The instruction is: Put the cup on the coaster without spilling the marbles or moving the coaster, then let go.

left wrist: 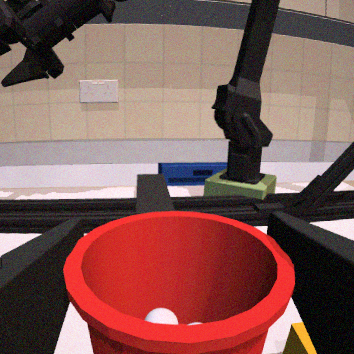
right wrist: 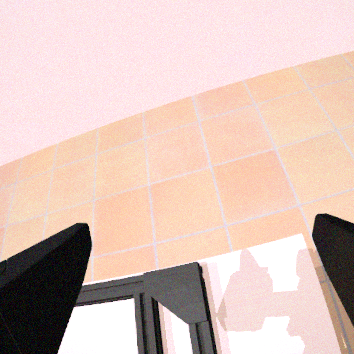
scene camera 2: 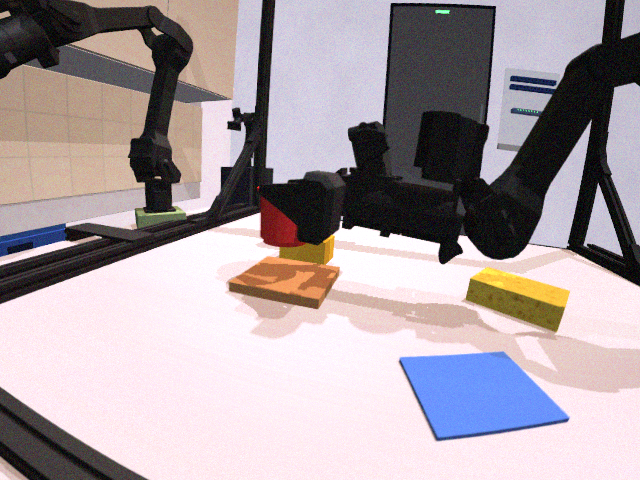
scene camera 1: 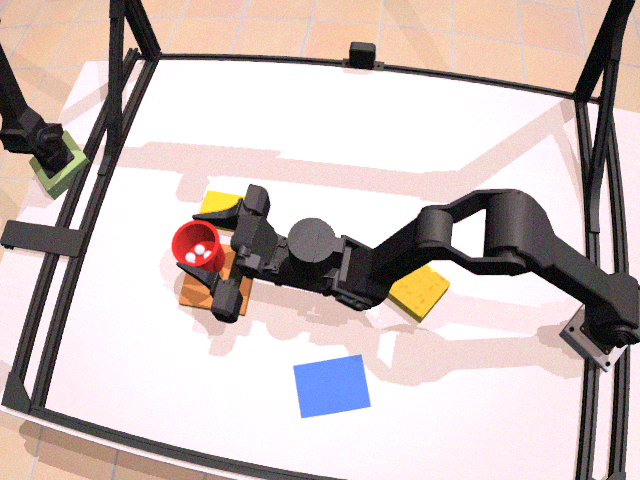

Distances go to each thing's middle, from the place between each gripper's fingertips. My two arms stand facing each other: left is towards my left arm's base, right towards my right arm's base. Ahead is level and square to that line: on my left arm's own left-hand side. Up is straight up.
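The red cup [scene camera 1: 193, 233] has my right hand 31 cm to the right of it, 12 cm above it and 31 cm past it. Counting from my right hand, I find the orange square coaster [scene camera 2: 305, 284] 20 cm below, 31 cm behind and 32 cm to the left. The yellow block [scene camera 2: 320, 254] is 29 cm to the left of my right hand, 41 cm behind it and 19 cm below it, while the thin blue square [scene camera 2: 462, 396] is 54 cm to the left of my right hand, 21 cm behind it and 20 cm below it.
The orange square coaster is 110 mm below my left hand and 30 mm to the left of it. The red cup is 20 mm to the left of my left hand and 30 mm below it. I find the yellow block 100 mm behind my left hand and 100 mm below it, and the thin blue square is 250 mm to the left of my left hand, 100 mm ahead of it and 120 mm below it.
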